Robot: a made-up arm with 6 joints.
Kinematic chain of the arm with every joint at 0, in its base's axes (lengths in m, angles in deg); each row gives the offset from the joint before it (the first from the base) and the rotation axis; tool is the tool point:
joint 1: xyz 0 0 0.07 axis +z
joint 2: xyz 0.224 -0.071 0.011 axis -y
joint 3: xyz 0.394 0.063 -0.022 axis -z
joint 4: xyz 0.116 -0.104 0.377 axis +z
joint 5: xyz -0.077 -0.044 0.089 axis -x
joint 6: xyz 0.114 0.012 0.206 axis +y
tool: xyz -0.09 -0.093 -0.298
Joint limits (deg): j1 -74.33..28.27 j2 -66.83..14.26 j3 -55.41..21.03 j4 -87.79..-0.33 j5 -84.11..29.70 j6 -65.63..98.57
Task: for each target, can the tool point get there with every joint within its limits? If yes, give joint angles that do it. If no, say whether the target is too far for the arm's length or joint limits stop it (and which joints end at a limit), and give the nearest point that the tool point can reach.
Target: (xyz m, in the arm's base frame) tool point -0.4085 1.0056 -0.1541
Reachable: no: joint limits stop it (at a limit: joint 1, joint 2, joint 3, joint 4, joint 5) | nearest point 0.4908 0.5050 0.0375 | short by 1.047 m
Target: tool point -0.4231 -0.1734 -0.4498
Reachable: no: joint limits stop it (at a limit: joint 1, joint 2, joint 3) | nearest point -0.0859 -0.7462 -0.2015 | short by 0.710 m
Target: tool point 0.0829 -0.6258 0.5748
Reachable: yes | joints -56.91 3.61 -30.28 -8.17 -28.93 48.45
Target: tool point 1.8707 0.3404 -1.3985
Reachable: no: too far | nearest point 0.9859 0.1794 -0.5041 | short by 1.268 m
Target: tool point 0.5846 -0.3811 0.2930
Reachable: yes | joints -17.70 -36.02 -23.36 -37.04 -61.09 58.85
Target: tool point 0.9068 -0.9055 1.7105
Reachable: no: too far | nearest point 0.5442 -0.5434 0.9022 | short by 0.957 m
